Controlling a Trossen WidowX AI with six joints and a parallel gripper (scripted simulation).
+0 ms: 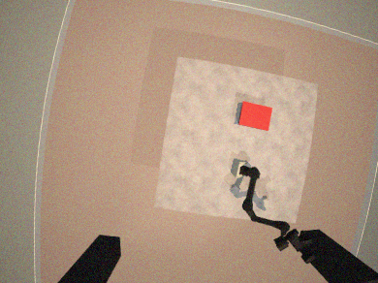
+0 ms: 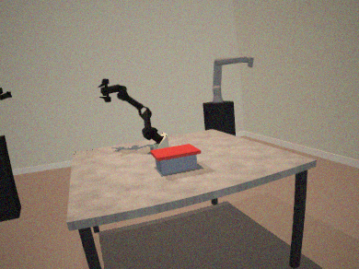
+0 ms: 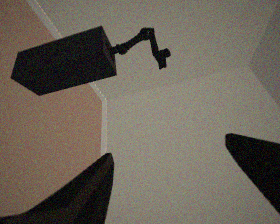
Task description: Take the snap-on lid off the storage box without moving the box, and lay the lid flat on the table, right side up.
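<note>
The lid is 87 cm ahead of my gripper tip, 37 cm below it and 22 cm to the left of it. The rest, counted from my gripper tip: storage box (87 cm ahead, 42 cm below, 22 cm to the left).
</note>
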